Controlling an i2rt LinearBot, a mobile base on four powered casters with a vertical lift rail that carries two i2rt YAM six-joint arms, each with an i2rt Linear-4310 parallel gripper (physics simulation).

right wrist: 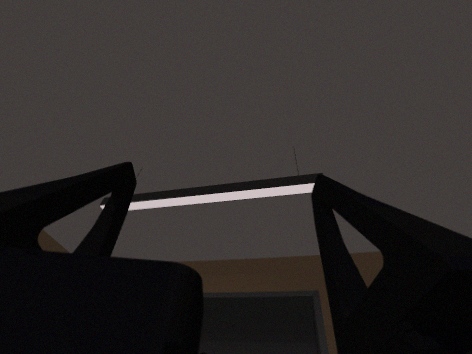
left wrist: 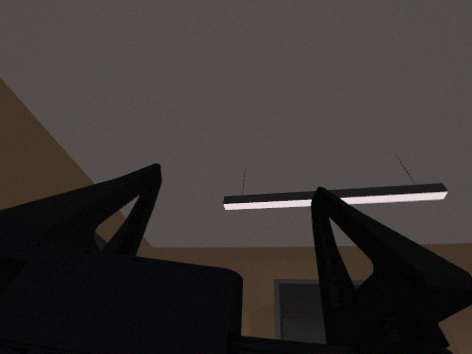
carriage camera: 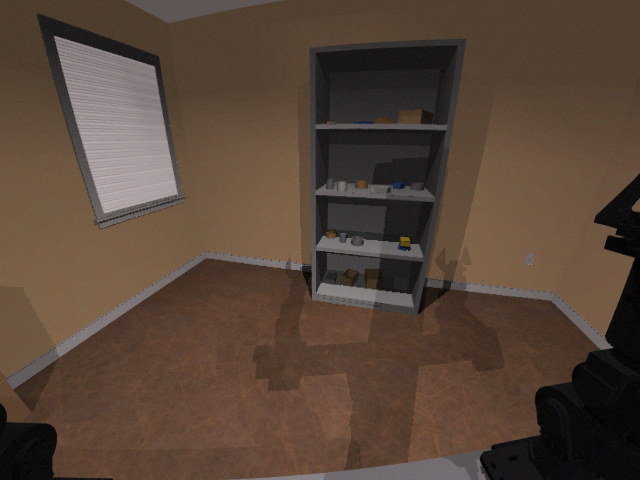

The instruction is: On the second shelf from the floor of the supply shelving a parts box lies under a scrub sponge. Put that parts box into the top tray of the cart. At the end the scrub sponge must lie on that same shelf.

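Frame: origin at the left arm's base, x ahead, y left, z up, level; metres.
Where they show: left gripper, fingertip midpoint: (left wrist: 238, 183); right gripper, fingertip midpoint: (right wrist: 224, 178); right arm's base, origin of the base link: (carriage camera: 552, 469).
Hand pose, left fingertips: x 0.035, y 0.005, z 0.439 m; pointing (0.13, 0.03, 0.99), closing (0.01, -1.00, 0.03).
Note:
Things, the pixels of their centre, and the offset from my left fingertips.
- grey cup, body centre: (carriage camera: 343, 237) dz -0.761, dx +1.689, dy -0.701 m
- grey round item, body centre: (carriage camera: 357, 241) dz -0.772, dx +1.633, dy -0.814 m
The grey supply shelving (carriage camera: 313, 180) stands against the far wall in the carriage view. On its second shelf from the floor (carriage camera: 369, 252), near the right end, a yellow block, seemingly the scrub sponge (carriage camera: 404, 240), lies on a small blue parts box (carriage camera: 403, 248). They are small and dim at this distance. My left gripper (left wrist: 238, 183) is open and empty, pointing up toward the ceiling. My right gripper (right wrist: 224, 178) is also open and empty, pointing up. Both are far from the shelving. The cart does not show in these views.
The same shelf holds an orange bowl-like item (carriage camera: 330, 234), a grey cup (carriage camera: 342, 237) and a grey round item (carriage camera: 357, 241). Brown boxes (carriage camera: 349, 277) (carriage camera: 372, 278) stand on the bottom shelf. More items sit on the upper shelves. A window (carriage camera: 118, 124) is on the left wall.

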